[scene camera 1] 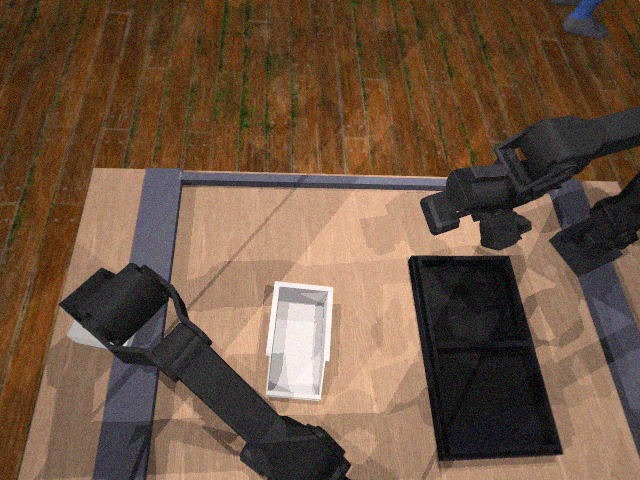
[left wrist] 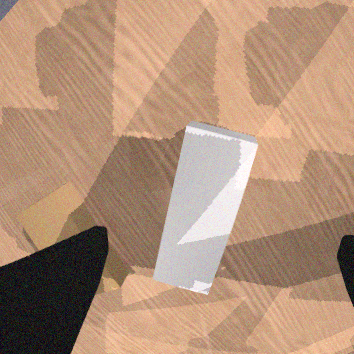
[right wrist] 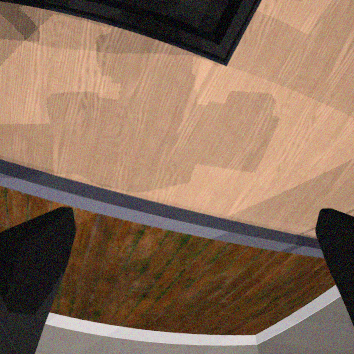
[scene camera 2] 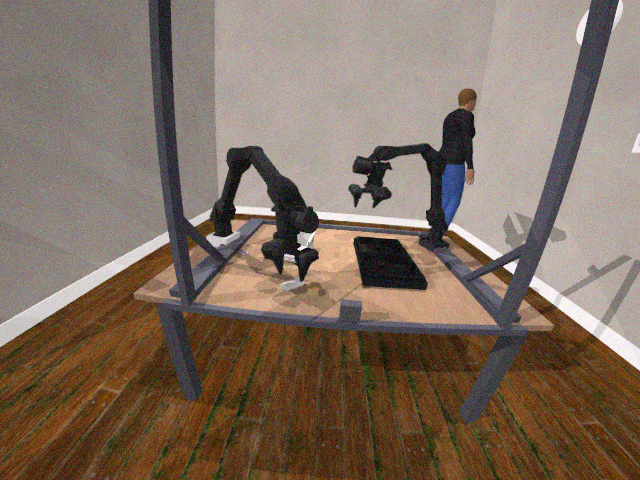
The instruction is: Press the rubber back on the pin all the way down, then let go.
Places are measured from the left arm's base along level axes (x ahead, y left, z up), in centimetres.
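Pixels of known places: left gripper, between the fingertips: [left wrist: 229,245] [scene camera 2: 290,277]; right gripper, between the fingertips: [right wrist: 200,222] [scene camera 2: 364,207]; left arm's base, origin of its link: [scene camera 2: 223,234]; right arm's base, origin of its link: [scene camera 1: 590,243] [scene camera 2: 434,240].
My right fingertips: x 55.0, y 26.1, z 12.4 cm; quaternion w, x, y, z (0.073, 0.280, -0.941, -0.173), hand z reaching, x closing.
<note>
For each thing: its top centre in the pictures, then the offset to it from my right fingertips. "spot": a spot on its surface instead.
- pin, centre of its top: [scene camera 2: 244,250] dx -41.5, dy -31.4, dz -15.7 cm
- white-grey bar, centre of its top: [left wrist: 198,221] [scene camera 2: 293,282] dx -15.3, dy -46.5, dz -15.2 cm
- tan block, centre of its top: [left wrist: 64,251] [scene camera 2: 314,286] dx -8.6, dy -46.7, dz -15.2 cm
- white open box, a spot on its surface: [scene camera 1: 294,396] spot: dx -20.6, dy -33.6, dz -13.2 cm
- black divided tray, centre of its top: [scene camera 1: 483,343] [scene camera 2: 385,253] dx +11.6, dy -18.2, dz -12.9 cm
A small purple spot, probably the pin [scene camera 2: 245,253], shows at the table's left in scene camera 2; its base is unclear. A white-grey bar [left wrist: 205,210] [scene camera 2: 292,285] lies flat on the table. A tan block [left wrist: 50,215] lies left of it in the left wrist view, partly behind a finger. I cannot tell which piece is the rubber. My left gripper [scene camera 2: 291,276] [left wrist: 229,245] is open and empty above the bar, a finger to each side of it in the wrist view. My right gripper [scene camera 2: 364,205] [right wrist: 200,222] is open and empty, high above the table's back.
A white open box [scene camera 1: 294,396] [scene camera 2: 308,238] stands mid-table, partly behind the left gripper in scene camera 2. A black divided tray [scene camera 1: 485,345] [right wrist: 220,55] lies to its right. Grey frame beams [scene camera 1: 310,180] run along the table edges. The left arm spans the lower left in scene camera 1.
</note>
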